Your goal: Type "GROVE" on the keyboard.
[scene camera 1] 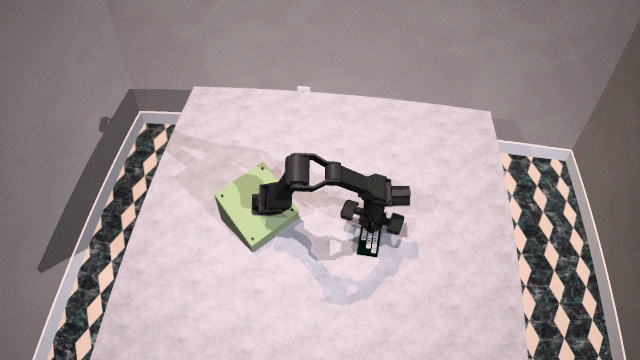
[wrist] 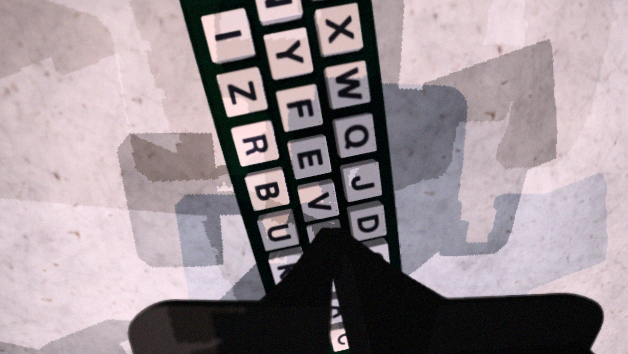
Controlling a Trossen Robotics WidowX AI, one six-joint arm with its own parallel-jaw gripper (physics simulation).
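Pixels of known places: gripper, between the fingertips: [scene camera 1: 371, 232] [wrist: 330, 237]; arm's base, origin of its link: [scene camera 1: 262, 205].
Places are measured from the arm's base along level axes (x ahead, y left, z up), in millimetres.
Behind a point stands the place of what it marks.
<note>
A dark green keyboard [scene camera 1: 368, 253] @(z -71, x 300, y -182 mm) [wrist: 227, 150] @(z -71, x 311, y -55 mm) with white letter keys lies on the table, partly under the gripper. In the wrist view the R key [wrist: 255, 143] @(z -66, x 322, y -58 mm), the E key [wrist: 310, 157] @(z -65, x 336, y -73 mm) and the V key [wrist: 318, 201] @(z -66, x 330, y -90 mm) show in front of the fingers. My gripper [scene camera 1: 370, 228] @(z -70, x 325, y -108 mm) [wrist: 330, 237] @(z -70, x 325, y -108 mm) is shut and empty, pointing down at the keyboard. Its tips cover most of the key just below V in the middle row; that key's letter is hidden. Whether the tips touch it, I cannot tell. The G and O keys cannot be made out.
The arm stands on a light green block [scene camera 1: 240, 205] @(z 18, x -66, y -5 mm) to the left of the keyboard, on a pale stone-patterned table [scene camera 1: 250, 310] @(z -82, x -76, y -313 mm). The arm's shadows fall across the table and the keys. A small white object [scene camera 1: 303, 89] shows at the table's far edge.
</note>
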